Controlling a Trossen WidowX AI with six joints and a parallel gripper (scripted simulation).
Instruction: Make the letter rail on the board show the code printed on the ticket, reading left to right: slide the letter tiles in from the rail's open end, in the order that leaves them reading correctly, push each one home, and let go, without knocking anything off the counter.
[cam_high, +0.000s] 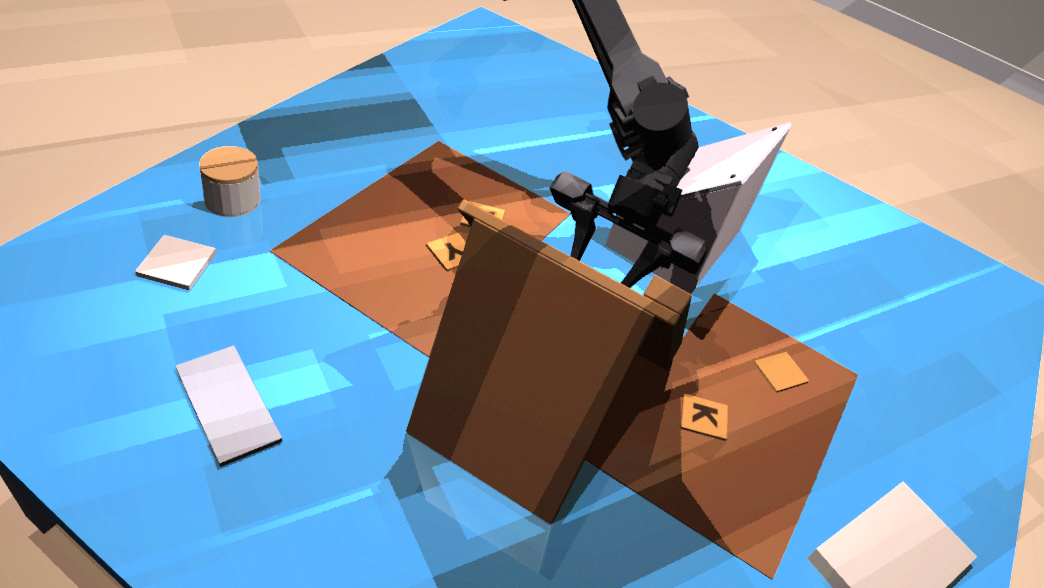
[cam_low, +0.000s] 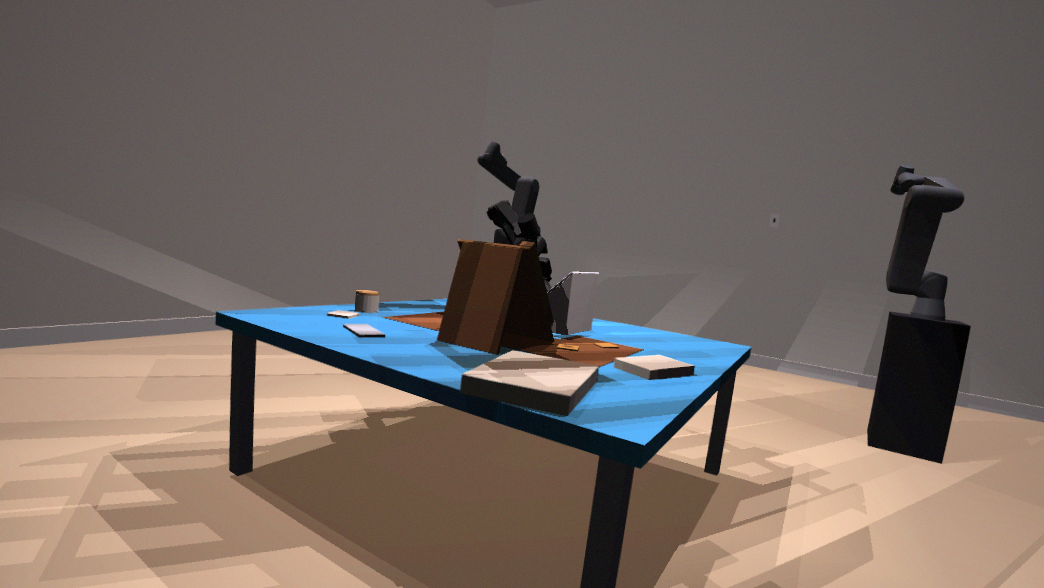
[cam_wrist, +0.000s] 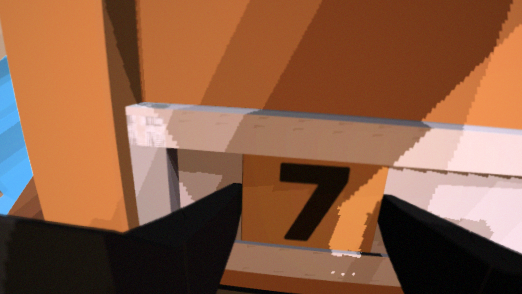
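Now: gripper tip 8 cm above the white ticket, 6 cm to the left of it and 5 cm past it. Round my gripper tip: grey card: 31 cm ahead, 26 cm to the right, 17 cm below; then brown mat: 18 cm below, 15 cm behind, 5 cm to the right; then pale block: 45 cm to the left, 16 cm below, 6 cm behind.
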